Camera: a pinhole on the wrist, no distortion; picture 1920 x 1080 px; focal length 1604.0 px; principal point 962.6 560.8 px. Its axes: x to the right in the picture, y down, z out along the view. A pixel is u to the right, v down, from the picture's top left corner.
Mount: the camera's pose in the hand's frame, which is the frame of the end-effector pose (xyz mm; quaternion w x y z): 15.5 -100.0 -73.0 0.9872 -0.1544 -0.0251 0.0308
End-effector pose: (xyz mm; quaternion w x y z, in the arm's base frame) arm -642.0 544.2 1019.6 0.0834 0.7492 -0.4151 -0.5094
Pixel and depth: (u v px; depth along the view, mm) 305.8 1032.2 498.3
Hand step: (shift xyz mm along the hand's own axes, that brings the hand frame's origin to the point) -225.1 176.3 347.9
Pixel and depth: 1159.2 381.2 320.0
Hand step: 37.6 -34.3 243.9
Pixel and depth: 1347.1 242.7 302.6
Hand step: 73.1 -60.3 236.1
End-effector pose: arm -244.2 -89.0 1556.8 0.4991 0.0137 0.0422 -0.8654
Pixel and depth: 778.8 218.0 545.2
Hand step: -72.8 -49.7 478.7
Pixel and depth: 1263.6 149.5 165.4
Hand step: 38.9 -88.0 98.5
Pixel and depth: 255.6 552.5 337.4
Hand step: -152.6 -9.5 242.5
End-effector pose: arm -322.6 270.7 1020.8 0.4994 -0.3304 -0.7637 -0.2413
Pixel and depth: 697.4 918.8 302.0
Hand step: -55.7 52.2 191.6
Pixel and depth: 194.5 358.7 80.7
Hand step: -27.2 -87.8 5.3
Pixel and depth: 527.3 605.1 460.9
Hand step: -137.1 43.3 356.4
